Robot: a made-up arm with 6 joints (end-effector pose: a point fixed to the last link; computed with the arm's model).
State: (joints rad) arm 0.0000 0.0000 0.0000 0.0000 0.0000 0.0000
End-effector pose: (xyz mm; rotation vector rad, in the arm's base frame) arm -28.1 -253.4 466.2 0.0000 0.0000 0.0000
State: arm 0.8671 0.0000 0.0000 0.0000 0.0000 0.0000
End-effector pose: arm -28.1 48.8 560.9 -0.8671 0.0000 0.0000
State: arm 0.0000 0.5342 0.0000 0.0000 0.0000 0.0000
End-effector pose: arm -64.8 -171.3 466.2 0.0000 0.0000 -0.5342
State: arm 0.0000 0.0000 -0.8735 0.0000 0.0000 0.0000
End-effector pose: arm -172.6 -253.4 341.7 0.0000 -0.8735 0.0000
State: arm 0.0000 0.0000 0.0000 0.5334 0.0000 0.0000
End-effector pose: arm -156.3 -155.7 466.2 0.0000 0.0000 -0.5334
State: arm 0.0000 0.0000 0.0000 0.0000 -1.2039 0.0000
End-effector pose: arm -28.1 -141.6 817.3 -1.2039 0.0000 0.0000
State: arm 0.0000 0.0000 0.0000 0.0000 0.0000 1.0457
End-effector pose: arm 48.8 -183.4 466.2 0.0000 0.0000 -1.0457
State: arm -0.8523 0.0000 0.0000 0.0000 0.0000 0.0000
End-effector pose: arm -28.1 -376.8 180.1 0.8523 0.0000 0.0000
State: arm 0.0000 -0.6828 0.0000 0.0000 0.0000 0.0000
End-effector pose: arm 69.7 -312.3 466.2 0.0000 0.0000 0.6828
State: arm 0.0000 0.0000 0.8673 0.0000 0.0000 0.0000
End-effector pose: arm 159.1 -253.4 436.1 0.0000 0.8673 0.0000
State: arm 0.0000 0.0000 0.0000 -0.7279 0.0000 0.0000
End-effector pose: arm 189.7 -257.8 466.2 0.0000 0.0000 0.7279
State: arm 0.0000 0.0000 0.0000 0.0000 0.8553 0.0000
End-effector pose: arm -28.1 -75.2 263.6 0.8553 0.0000 0.0000
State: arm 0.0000 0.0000 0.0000 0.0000 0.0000 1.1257
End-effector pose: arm 57.0 -182.0 466.2 0.0000 0.0000 -1.1257
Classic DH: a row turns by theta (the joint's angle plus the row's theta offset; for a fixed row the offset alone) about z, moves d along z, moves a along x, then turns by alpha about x. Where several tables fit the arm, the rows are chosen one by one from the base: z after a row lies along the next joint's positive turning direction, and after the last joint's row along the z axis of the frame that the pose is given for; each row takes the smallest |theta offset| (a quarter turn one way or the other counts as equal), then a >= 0, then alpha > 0; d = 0 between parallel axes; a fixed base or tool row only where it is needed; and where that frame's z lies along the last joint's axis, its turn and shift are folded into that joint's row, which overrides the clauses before.
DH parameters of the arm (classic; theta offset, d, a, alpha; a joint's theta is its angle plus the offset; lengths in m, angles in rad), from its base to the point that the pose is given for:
base (fixed): -1.5708 0.1872 0 1.5708
joint 1: 0 -0.1037 0.1453 1.5708
joint 2: 1.5708 -0.0619 0.0707 -1.5708
joint 3: 0 0.1755 -0.0536 1.5708
joint 4: 1.5708 -0.3113 0.0278 -1.5708
joint 5: 0 -0.0155 -0.3431 1.5708
joint 6: -1.2615 0 0.1041 3.1416
tool (fixed): -2.8323 -0.0942 0 0

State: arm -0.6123 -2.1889 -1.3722 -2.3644 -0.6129 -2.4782
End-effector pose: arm -1.8 -920.1 77.1 2.2203 0.6074 1.1710
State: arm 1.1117 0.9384 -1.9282 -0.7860 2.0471 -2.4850
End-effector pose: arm 446.3 -1.9 69.5 0.3634 -0.7396 -2.4995
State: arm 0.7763 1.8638 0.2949 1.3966 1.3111 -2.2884
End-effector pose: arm 262.6 -162.7 224.1 -1.6760 -0.8069 -0.7529
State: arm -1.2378 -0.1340 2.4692 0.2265 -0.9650 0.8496
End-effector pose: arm 352.9 220.4 -4.5 -0.6586 0.7805 1.3691
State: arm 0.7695 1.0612 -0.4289 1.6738 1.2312 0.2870
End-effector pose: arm 344.4 65.4 274.3 0.6912 -2.5924 -1.0711
